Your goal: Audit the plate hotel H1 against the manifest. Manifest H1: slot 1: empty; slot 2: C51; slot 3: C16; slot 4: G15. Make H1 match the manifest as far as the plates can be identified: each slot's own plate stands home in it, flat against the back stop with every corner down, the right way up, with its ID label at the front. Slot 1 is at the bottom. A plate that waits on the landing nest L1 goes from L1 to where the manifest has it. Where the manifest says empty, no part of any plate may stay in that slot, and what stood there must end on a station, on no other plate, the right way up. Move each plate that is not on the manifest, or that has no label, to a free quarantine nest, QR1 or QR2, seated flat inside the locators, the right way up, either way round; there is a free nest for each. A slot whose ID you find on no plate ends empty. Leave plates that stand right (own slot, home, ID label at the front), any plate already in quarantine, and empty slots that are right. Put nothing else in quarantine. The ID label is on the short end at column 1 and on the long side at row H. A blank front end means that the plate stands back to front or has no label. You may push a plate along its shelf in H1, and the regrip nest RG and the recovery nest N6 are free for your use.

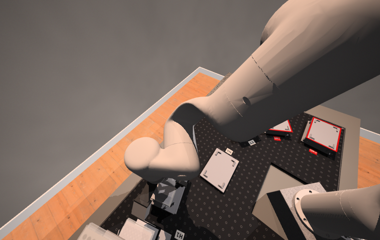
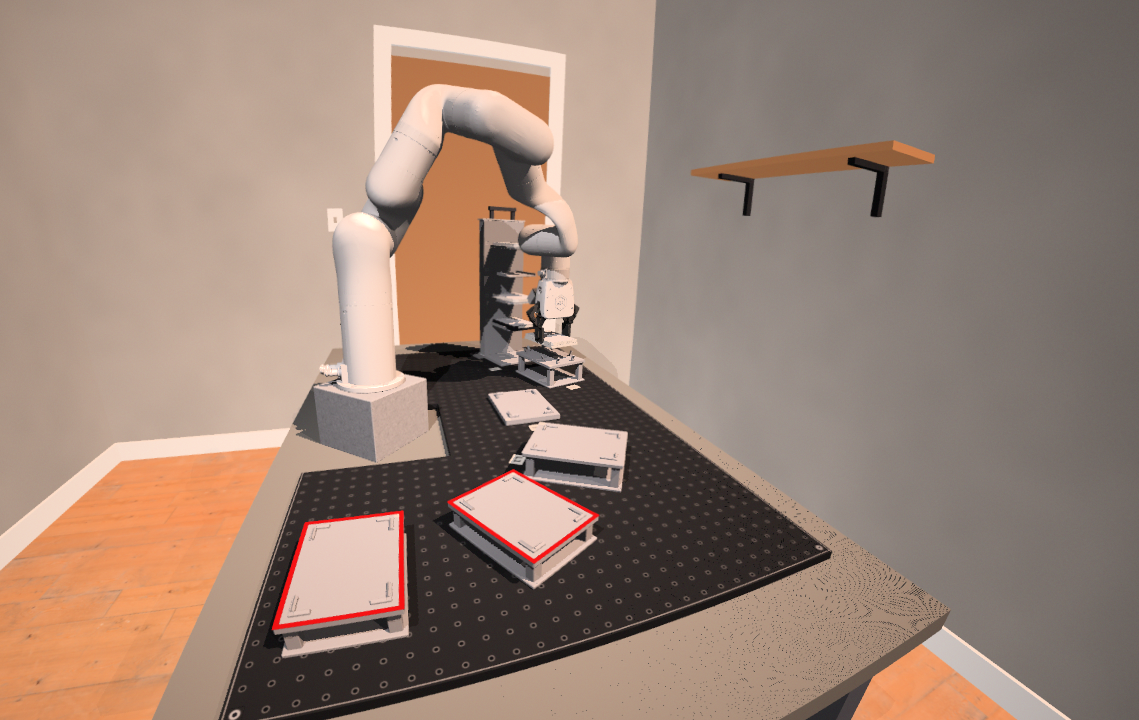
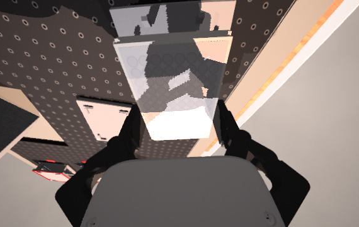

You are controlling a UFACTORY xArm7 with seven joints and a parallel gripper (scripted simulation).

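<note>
My hand is 6 cm above the regrip nest RG and 1 cm to the right of it. The rest, counted from my hand: white well plate (1 cm to the left, 1 cm below); RG label (12 cm below, 9 cm to the right, 3 cm ahead); dark plate (19 cm to the left, 6 cm behind).
</note>
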